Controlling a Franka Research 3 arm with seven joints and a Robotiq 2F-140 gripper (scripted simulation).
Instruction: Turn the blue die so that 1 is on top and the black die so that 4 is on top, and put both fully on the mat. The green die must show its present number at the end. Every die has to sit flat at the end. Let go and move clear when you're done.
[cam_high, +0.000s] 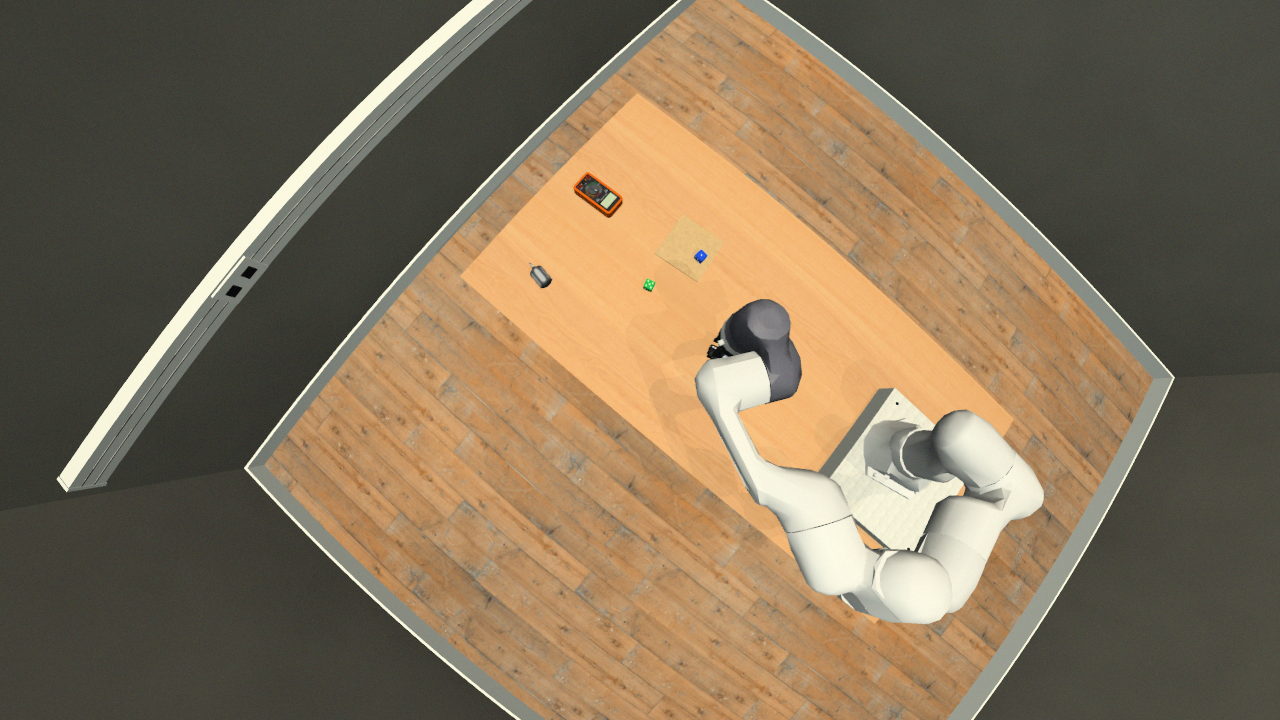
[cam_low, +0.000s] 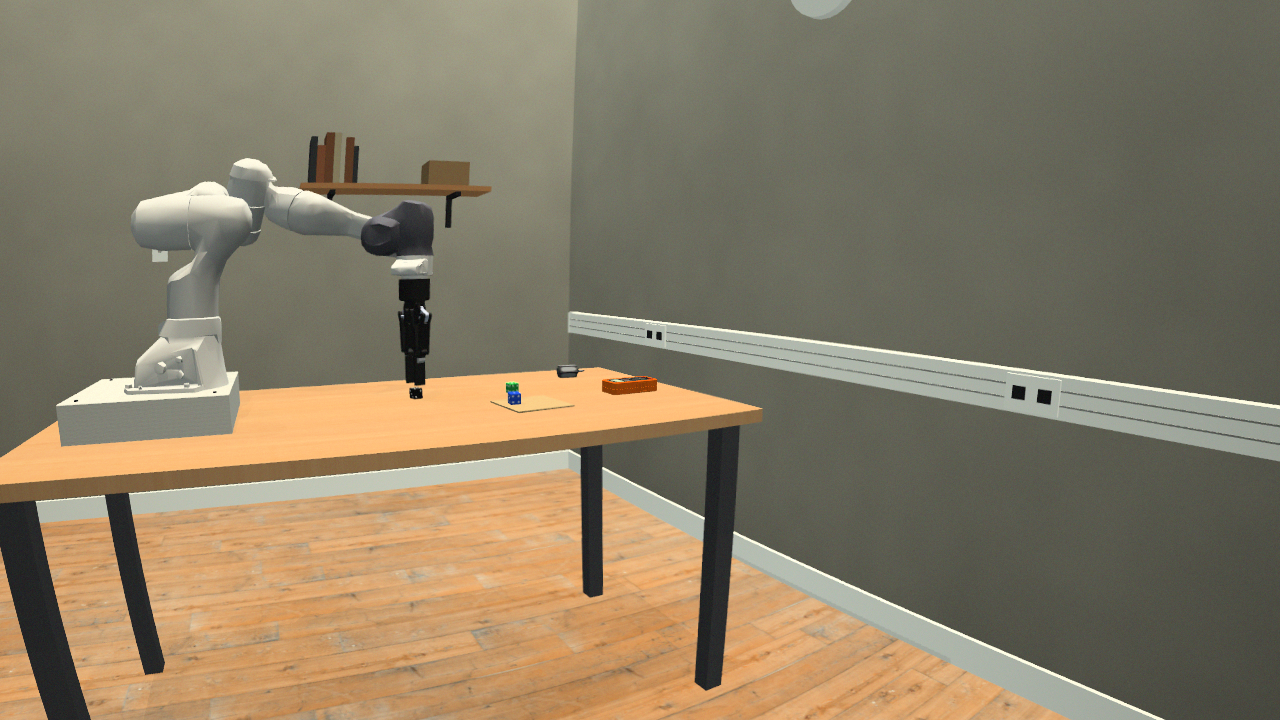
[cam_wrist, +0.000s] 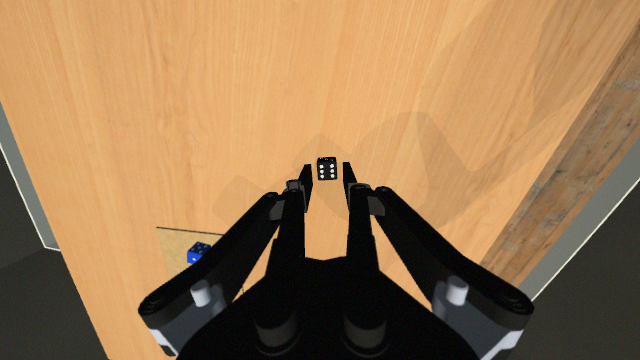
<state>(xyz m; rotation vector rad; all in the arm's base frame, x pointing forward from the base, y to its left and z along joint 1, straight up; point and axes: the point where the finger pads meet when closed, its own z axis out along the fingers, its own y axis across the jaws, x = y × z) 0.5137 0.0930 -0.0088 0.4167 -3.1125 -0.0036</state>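
Now: hand 5 cm above the black die. The rest, counted from my hand: tan mat 23 cm ahead, 18 cm to the right, 6 cm below; then blue die 19 cm ahead, 18 cm to the right, 5 cm below; then green die 24 cm ahead, 3 cm to the right, 5 cm below.
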